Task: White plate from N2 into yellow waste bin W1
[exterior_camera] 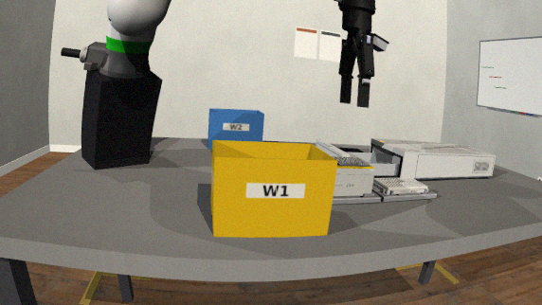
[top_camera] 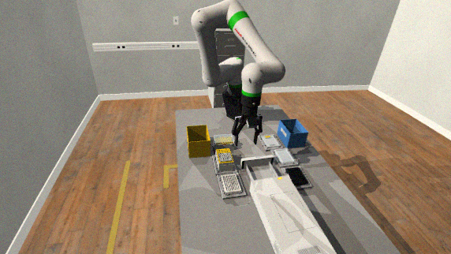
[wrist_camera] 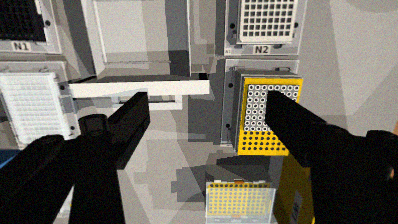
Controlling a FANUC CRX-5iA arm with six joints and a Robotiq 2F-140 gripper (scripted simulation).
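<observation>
My hand is 190 mm above the white plate, 100 mm to the left of it and 100 mm short of it. From my hand the other things lie so: yellow-topped plate (160 mm below, 100 mm to the right, 80 mm behind); pale plate (290 mm to the left, 190 mm below, 40 mm behind); grey nest (210 mm below, 100 mm to the right, 100 mm ahead).
</observation>
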